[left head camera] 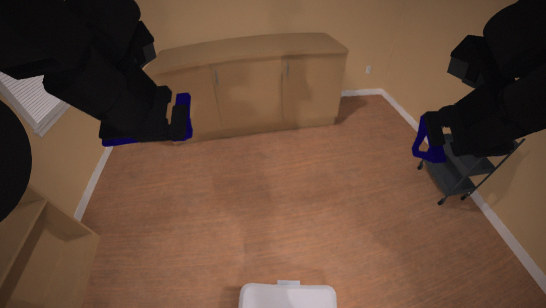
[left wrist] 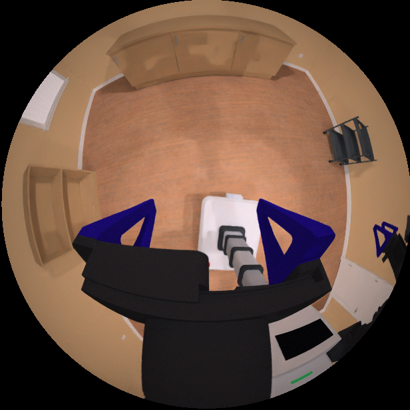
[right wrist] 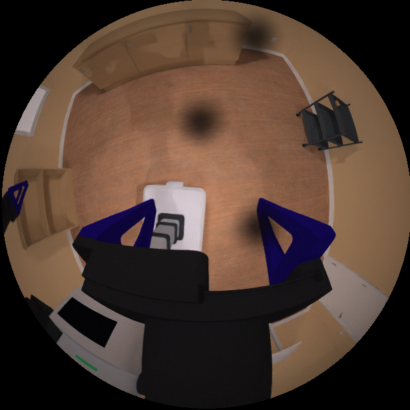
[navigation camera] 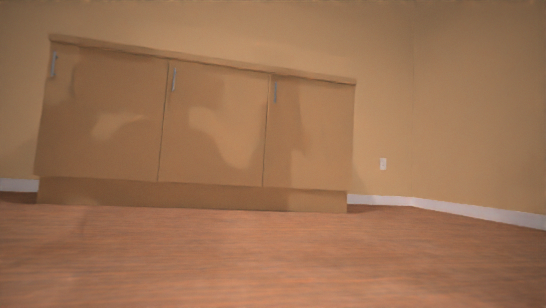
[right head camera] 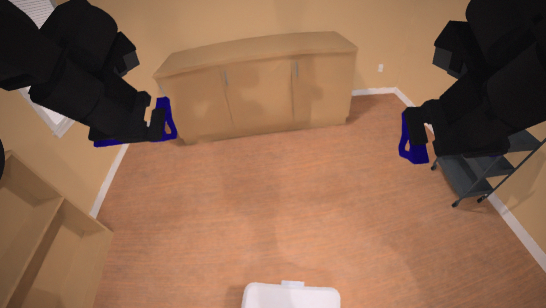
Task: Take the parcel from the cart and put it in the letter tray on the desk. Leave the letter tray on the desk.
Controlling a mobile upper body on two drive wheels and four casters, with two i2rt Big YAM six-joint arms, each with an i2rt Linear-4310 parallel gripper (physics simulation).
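Frame: origin at the left arm's base, x ahead, y left, z up, level; centimetres.
Seen in the pictures: left gripper, fingertip midpoint: point(left head camera: 165, 135) point(right head camera: 153, 137); right gripper, fingertip midpoint: point(left head camera: 435, 150) point(right head camera: 426, 149).
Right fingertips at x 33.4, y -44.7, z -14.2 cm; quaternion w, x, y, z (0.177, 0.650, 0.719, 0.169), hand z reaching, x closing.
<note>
Pixels of each thing's middle, then the offset from my right fingertips to it. "pt": a spot on its surface instead.
- dark grey cart, surface spot: point(right head camera: 462, 176) point(left head camera: 447, 175) pt dx +85.9, dy -127.6, dz -113.5 cm
- long wooden cabinet, surface spot: point(navigation camera: 215, 130) pt dx +146.0, dy +60.4, dz -79.6 cm
The dark grey cart point(left head camera: 447, 176) point(right head camera: 462, 176) point(left wrist: 337, 144) point(right wrist: 312, 124) stands against the wall at the right, its shelves partly hidden behind my right arm in the head camera views. I cannot make out a parcel on it. The desk and the letter tray do not show clearly in any view. My left gripper point(left head camera: 152, 131) point(right head camera: 135, 132) point(left wrist: 206, 204) is open and empty, held in the air at the left, far from the cart. My right gripper point(left head camera: 467, 150) point(right head camera: 452, 150) point(right wrist: 206, 204) is open and empty, in the air well short of the cart.
A long wooden cabinet point(left head camera: 250, 95) point(right head camera: 260, 95) point(left wrist: 207, 50) point(navigation camera: 215, 130) stands against the far wall. A wooden shelf unit point(left wrist: 63, 200) point(right wrist: 46, 200) is at the left. My white base point(left head camera: 287, 298) point(right head camera: 291, 298) shows at the bottom. A white door point(left wrist: 362, 287) is at the lower right.
</note>
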